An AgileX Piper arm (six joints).
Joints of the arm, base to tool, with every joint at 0 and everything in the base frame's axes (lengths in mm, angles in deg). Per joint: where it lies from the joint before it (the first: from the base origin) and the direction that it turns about. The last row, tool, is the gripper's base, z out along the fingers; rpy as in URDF.
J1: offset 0 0 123 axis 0 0 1
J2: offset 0 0 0 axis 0 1 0
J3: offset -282.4 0 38.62 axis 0 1 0
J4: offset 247.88 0 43.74 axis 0.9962 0 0.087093
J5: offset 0 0 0 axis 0 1 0
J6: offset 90.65 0 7.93 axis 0.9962 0 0.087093
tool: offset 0 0 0 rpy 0 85.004 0
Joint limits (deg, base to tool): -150..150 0..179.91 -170..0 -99.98..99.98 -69.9..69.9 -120..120
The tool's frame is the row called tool.
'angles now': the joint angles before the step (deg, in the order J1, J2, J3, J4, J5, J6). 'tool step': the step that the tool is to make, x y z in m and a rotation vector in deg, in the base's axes. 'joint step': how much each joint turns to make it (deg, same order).
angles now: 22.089 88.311 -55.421 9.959 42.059 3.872
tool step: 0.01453 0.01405 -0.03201 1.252 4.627 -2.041
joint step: 0.854 7.343 -1.136 3.463 -2.556 0.711
